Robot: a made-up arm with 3 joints.
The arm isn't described. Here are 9 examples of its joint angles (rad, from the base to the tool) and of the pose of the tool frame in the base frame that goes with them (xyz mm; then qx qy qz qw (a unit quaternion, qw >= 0)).
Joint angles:
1: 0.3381 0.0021 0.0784
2: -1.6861 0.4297 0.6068
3: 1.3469 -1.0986 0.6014
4: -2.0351 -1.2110 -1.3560
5: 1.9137 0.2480 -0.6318
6: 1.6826 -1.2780 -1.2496
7: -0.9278 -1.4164 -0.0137
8: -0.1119 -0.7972 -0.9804
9: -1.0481 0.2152 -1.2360
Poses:
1: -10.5 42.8 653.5 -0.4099 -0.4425 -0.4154 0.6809
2: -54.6 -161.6 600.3 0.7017 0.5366 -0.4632 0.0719
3: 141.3 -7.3 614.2 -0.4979 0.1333 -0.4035 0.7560
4: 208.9 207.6 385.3 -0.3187 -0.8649 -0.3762 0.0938
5: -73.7 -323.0 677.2 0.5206 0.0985 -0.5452 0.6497
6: 236.5 -428.1 600.4 0.1227 0.6103 -0.7213 0.3036
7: 288.5 -42.4 590.4 0.7263 0.3508 0.5837 0.0932
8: 185.6 82.5 852.7 -0.2644 -0.2348 -0.7938 0.4948
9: -52.0 252.7 669.3 -0.4448 -0.4153 -0.3213 0.7256
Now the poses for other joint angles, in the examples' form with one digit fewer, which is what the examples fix.
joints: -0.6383 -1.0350 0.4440
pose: 164 -68 511 -0.872 -0.312 -0.374 0.043
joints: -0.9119 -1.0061 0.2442
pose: 193 -49 511 0.829 0.404 0.387 0.020
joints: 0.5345 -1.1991 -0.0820
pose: 267 -49 675 -0.549 0.053 -0.682 0.480
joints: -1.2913 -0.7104 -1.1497
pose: 151 253 551 -0.447 -0.628 -0.535 0.346
